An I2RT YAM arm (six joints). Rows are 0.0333 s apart.
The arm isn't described. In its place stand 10 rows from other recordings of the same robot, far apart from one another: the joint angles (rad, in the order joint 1, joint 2, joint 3, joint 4, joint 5, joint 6), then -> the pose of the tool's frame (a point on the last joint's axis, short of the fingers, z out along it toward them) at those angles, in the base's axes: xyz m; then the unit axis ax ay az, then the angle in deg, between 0 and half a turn.
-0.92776, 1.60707, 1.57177, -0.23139, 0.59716, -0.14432 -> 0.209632 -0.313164 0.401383 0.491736 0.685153 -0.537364 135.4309
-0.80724, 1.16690, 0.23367, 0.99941, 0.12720, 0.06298 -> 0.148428 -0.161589 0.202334 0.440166 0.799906 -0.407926 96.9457
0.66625, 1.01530, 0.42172, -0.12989, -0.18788, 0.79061 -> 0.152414 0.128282 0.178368 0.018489 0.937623 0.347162 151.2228
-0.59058, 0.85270, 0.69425, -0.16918, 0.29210, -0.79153 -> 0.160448 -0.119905 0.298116 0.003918 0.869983 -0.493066 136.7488
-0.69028, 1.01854, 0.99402, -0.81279, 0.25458, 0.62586 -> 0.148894 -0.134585 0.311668 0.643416 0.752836 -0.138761 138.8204
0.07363, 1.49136, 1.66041, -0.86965, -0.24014, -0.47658 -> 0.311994 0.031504 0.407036 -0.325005 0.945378 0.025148 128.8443
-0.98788, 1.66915, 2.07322, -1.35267, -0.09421, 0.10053 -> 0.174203 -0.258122 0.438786 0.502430 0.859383 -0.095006 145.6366
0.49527, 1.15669, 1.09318, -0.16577, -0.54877, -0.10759 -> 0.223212 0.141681 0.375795 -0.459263 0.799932 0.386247 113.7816
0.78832, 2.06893, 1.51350, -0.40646, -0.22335, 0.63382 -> 0.310353 0.323357 0.178033 -0.107799 0.954396 0.278402 162.0129
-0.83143, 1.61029, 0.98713, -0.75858, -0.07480, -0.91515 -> 0.193983 -0.208769 0.175486 -0.045338 0.997790 -0.048576 169.7747
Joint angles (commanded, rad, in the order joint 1, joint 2, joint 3, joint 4, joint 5, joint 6), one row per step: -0.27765, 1.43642, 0.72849, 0.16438, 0.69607, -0.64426; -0.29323, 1.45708, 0.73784, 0.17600, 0.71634, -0.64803; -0.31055, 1.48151, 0.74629, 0.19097, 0.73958, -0.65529; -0.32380, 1.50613, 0.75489, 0.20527, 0.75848, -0.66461; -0.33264, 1.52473, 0.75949, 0.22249, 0.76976, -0.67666; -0.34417, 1.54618, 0.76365, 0.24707, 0.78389, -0.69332; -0.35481, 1.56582, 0.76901, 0.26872, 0.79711, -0.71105; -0.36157, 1.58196, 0.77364, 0.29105, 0.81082, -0.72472; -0.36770, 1.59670, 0.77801, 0.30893, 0.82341, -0.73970; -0.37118, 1.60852, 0.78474, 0.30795, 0.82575, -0.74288
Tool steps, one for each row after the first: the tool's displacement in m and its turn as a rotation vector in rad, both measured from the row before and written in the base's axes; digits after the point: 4 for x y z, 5 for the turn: 0.0018, -0.0059, -0.0016, -0.01181, 0.00569, -0.03145; 0.0017, -0.0067, -0.0027, -0.01417, 0.01053, -0.03440; 0.0021, -0.0055, -0.0030, -0.01234, 0.01254, -0.02587; 0.0017, -0.0038, -0.0024, -0.01093, 0.00913, -0.01398; 0.0017, -0.0048, -0.0028, -0.01500, 0.00993, -0.01756; 0.0017, -0.0045, -0.0022, -0.01461, 0.01089, -0.01571; 0.0017, -0.0033, -0.0014, -0.01445, 0.00437, -0.01390; 0.0014, -0.0030, -0.0015, -0.01290, 0.00858, -0.01206; 0.0014, -0.0018, -0.0017, 0.00021, 0.00893, -0.00446
